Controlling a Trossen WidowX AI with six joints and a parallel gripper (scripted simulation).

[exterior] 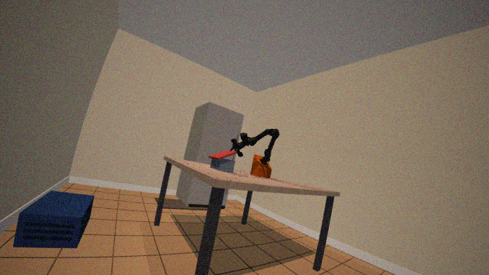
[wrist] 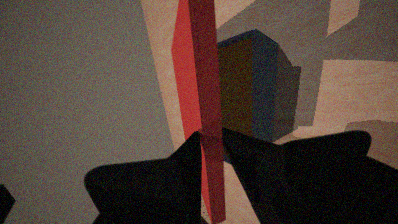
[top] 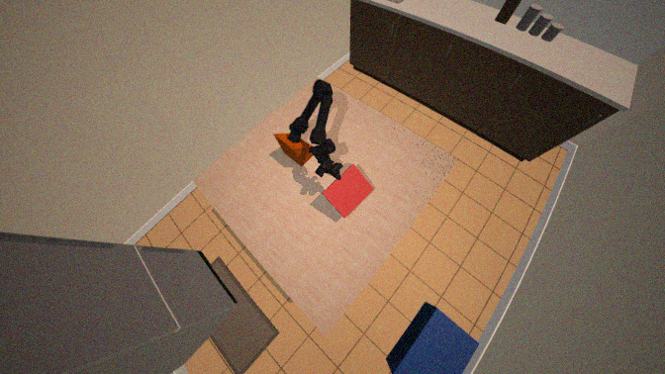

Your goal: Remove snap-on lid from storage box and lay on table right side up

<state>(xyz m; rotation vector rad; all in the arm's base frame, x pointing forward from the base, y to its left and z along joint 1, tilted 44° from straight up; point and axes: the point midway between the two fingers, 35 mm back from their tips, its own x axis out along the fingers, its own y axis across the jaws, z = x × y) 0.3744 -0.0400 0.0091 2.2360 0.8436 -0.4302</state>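
Now: the red lid 7 cm ahead of my gripper tip, 4 cm below it and 1 cm to the right of it. Also, from my gripper tip: storage box 12 cm below, 5 cm ahead.
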